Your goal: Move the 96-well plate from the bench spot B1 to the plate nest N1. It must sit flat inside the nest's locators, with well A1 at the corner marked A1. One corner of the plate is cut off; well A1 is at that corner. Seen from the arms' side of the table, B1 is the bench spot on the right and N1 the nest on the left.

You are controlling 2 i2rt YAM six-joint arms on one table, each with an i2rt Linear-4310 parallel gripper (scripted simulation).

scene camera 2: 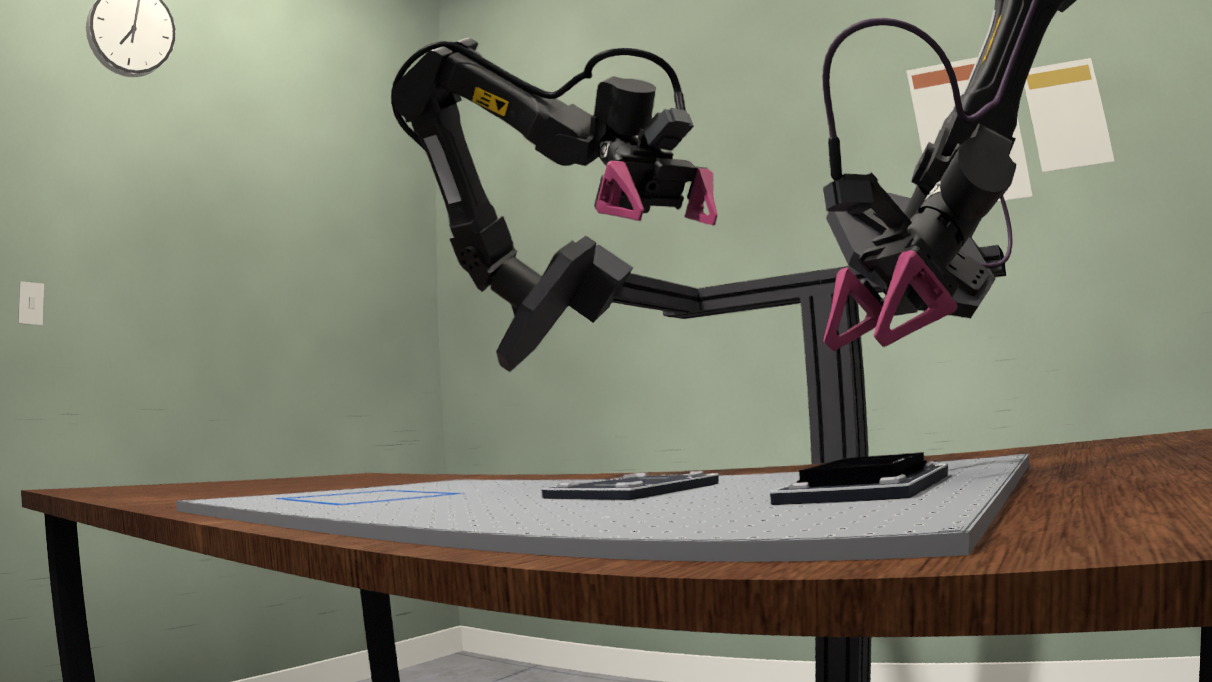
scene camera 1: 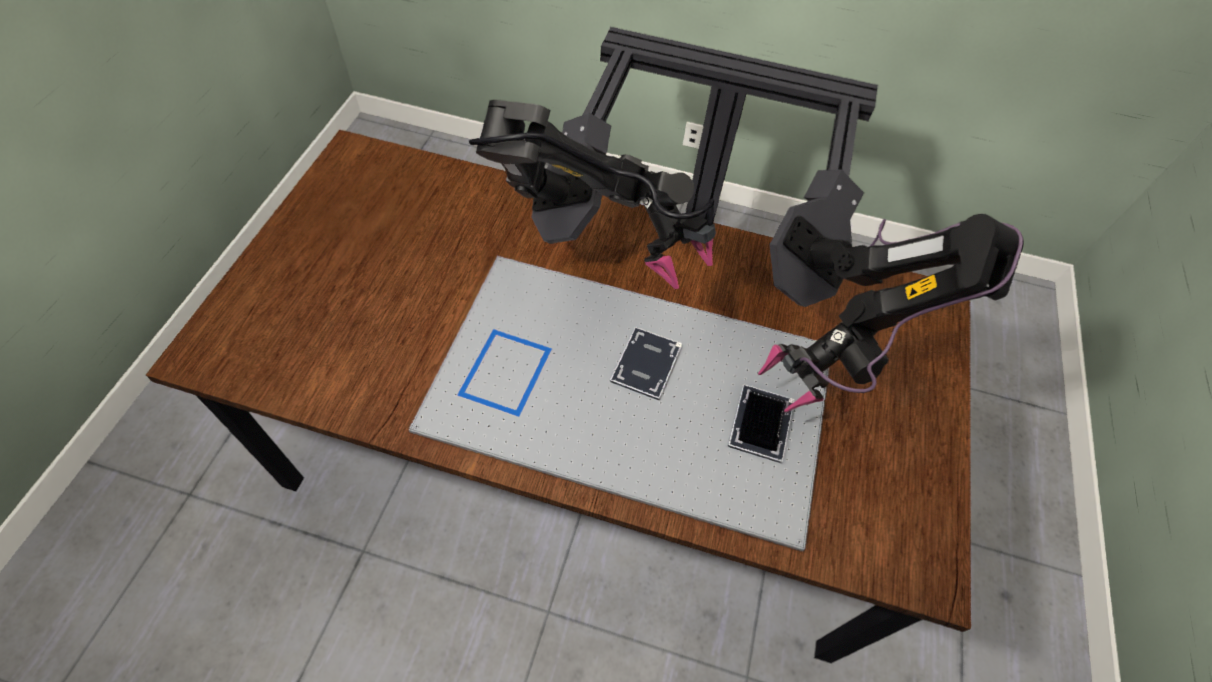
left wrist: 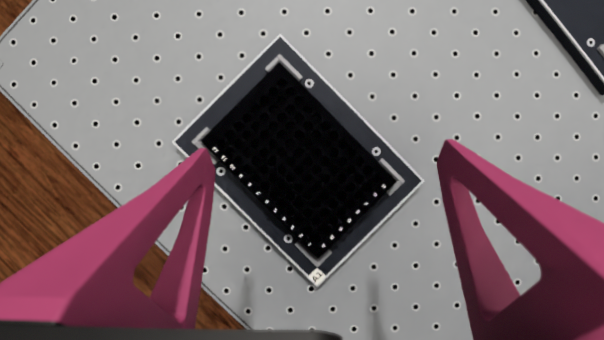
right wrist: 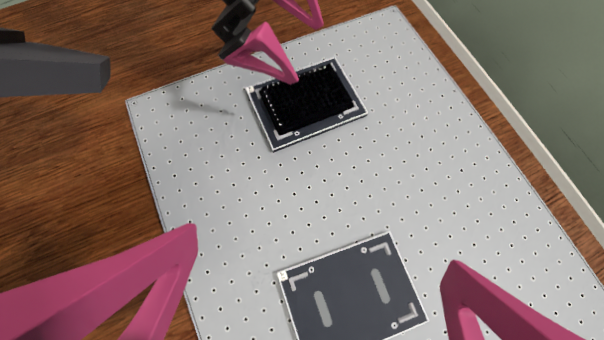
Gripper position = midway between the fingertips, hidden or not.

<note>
In view: the left gripper (scene camera 2: 852, 344), the right gripper (scene camera 2: 679, 218), a black 96-well plate (scene camera 2: 846, 471), a dark nest (scene camera 2: 898, 492) and a dark nest (scene camera 1: 657, 365).
The black 96-well plate also shows in scene camera 1 (scene camera 1: 761, 411), in the left wrist view (left wrist: 277, 178) and in the right wrist view (right wrist: 280, 114). The left gripper shows as well in the left wrist view (left wrist: 323, 154) and in the right wrist view (right wrist: 307, 53). The right gripper shows as well in the right wrist view (right wrist: 320, 255).
</note>
